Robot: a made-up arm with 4 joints.
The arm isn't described. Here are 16 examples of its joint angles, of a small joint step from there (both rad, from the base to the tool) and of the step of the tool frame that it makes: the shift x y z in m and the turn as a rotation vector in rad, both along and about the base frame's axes.
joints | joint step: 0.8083 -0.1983 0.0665 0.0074 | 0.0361 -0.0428 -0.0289 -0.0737
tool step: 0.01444 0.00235 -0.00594 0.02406 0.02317 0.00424
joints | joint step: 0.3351 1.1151 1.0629 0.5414 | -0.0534 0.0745 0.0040 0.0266
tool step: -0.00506 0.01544 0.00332 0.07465 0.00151 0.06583
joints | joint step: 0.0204 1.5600 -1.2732 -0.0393 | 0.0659 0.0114 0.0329 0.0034
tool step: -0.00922 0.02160 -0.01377 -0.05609 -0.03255 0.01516
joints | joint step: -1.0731 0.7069 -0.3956 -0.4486 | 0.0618 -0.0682 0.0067 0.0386
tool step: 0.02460 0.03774 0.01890 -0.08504 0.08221 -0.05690
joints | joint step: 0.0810 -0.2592 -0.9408 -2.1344 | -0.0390 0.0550 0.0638 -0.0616
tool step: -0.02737 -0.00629 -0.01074 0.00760 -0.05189 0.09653
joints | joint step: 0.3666 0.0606 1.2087 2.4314 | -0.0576 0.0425 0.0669 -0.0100
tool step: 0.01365 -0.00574 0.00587 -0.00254 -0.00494 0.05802
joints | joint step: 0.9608 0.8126 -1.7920 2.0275 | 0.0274 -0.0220 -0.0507 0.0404
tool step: 0.02005 0.00513 -0.00592 -0.04747 0.01611 -0.05056
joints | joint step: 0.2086 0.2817 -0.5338 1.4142 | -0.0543 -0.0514 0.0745 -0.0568
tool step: 0.02000 -0.00257 -0.00462 0.03079 -0.04955 0.00944
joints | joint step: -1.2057 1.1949 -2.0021 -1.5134 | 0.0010 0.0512 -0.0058 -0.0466
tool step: -0.00397 0.00080 -0.00400 0.03807 -0.02268 0.02726
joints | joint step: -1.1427 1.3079 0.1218 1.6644 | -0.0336 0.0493 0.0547 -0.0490
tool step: 0.00915 0.00913 -0.01354 0.03135 -0.10566 0.00368
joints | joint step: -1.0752 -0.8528 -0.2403 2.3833 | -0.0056 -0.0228 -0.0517 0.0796
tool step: 0.00693 -0.01814 0.00960 0.02938 0.09404 -0.03128
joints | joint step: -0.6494 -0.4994 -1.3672 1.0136 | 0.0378 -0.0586 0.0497 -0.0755
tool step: 0.01842 0.02641 -0.00516 -0.07013 -0.02577 -0.07245
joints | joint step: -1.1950 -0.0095 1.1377 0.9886 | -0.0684 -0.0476 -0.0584 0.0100
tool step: -0.00818 0.01063 0.02935 0.12230 0.06030 -0.00586
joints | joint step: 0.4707 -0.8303 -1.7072 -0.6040 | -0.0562 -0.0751 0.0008 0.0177
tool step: 0.00676 -0.04690 0.02282 0.05889 -0.01047 -0.07318
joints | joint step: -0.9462 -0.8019 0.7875 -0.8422 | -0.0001 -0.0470 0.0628 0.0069
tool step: -0.00650 -0.00867 -0.02936 -0.06060 0.04807 -0.00321
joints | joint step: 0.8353 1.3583 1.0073 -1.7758 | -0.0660 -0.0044 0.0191 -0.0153
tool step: 0.00826 0.01149 -0.01201 0.05615 -0.00750 0.01397
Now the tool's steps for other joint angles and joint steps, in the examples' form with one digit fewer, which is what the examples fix.
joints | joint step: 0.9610 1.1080 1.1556 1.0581 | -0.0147 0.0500 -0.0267 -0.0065
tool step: -0.0158 0.0032 -0.0052 0.0101 0.0559 0.0077
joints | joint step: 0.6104 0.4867 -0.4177 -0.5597 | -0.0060 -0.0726 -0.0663 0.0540
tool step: 0.0342 0.0377 0.0133 0.0178 -0.0253 -0.1311
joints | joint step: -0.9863 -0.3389 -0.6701 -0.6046 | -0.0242 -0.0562 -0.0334 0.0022
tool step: 0.0290 -0.0312 -0.0014 0.0566 0.0554 -0.0286
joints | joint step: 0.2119 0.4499 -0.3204 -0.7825 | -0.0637 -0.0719 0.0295 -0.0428
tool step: 0.0273 0.0099 0.0124 0.0658 -0.0196 -0.0292
